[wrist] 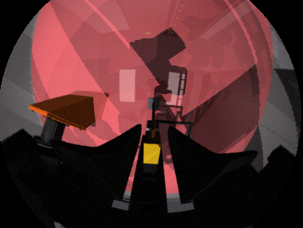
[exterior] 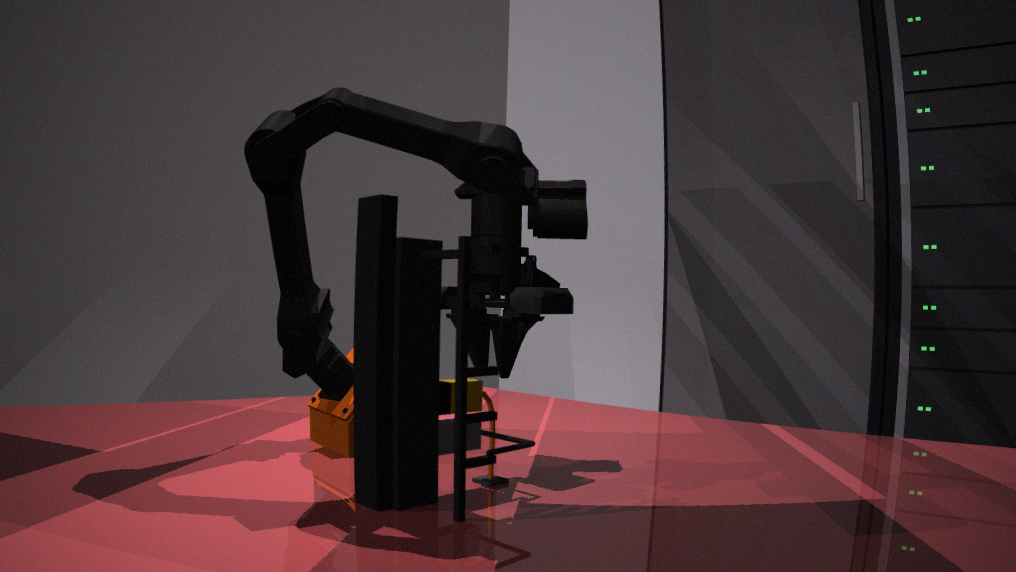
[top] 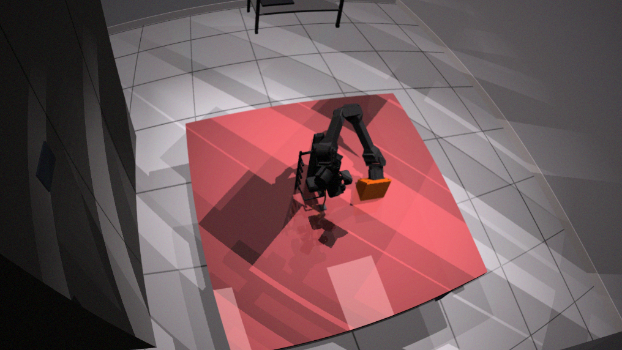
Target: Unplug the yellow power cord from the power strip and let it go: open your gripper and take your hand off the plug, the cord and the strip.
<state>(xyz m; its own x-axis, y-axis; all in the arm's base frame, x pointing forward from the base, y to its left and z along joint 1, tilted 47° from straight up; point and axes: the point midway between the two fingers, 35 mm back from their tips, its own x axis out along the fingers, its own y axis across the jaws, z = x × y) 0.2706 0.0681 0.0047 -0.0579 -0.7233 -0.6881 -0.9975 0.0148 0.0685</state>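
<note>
Right now my gripper tip is 7 cm to the left of the yellow plug, 1 cm short of it and 1 cm above it.
</note>
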